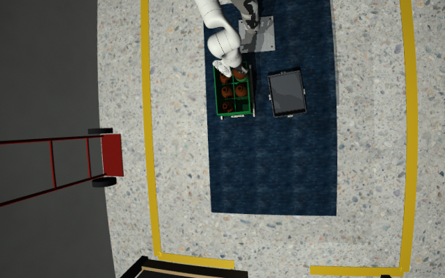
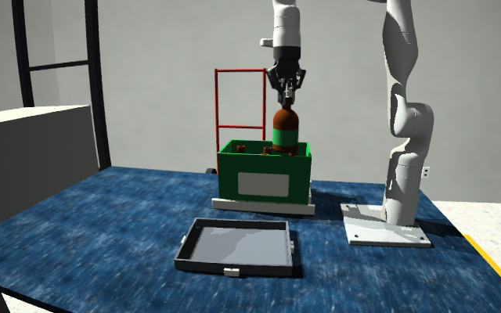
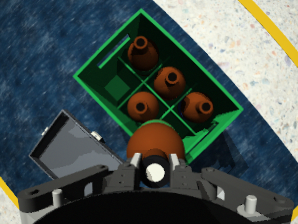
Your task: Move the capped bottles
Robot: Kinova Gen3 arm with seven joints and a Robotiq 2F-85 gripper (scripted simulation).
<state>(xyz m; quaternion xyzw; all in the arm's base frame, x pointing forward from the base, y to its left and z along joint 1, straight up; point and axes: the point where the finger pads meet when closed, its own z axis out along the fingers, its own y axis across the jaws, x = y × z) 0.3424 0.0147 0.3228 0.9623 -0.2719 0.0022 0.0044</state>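
Now: the bottle 7 cm below my hand. Round my hand: grey tray: 32 cm below, 25 cm to the left, 4 cm ahead; then green crate: 25 cm below, 7 cm ahead, 5 cm to the right.
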